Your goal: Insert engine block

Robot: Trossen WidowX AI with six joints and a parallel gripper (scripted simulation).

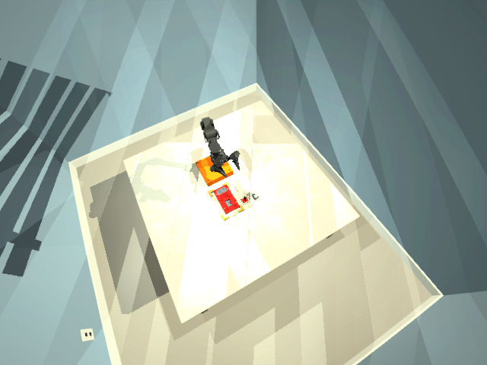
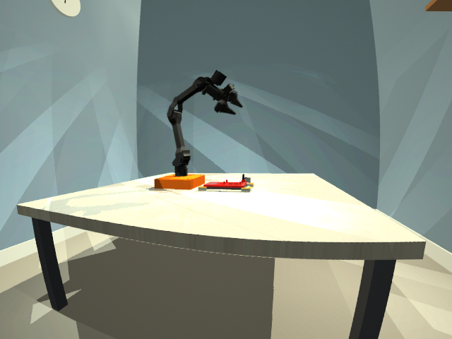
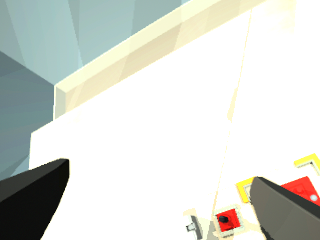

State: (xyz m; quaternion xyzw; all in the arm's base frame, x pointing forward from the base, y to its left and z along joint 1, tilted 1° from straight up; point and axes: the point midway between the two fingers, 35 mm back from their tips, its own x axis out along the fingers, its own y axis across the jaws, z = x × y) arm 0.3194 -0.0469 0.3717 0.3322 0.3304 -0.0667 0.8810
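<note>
The engine block is 380 mm below my gripper tip, 130 mm to the left of it and 20 mm ahead of it. Round my gripper tip: pale base plate (390 mm below, 50 mm behind, 40 mm to the right).
</note>
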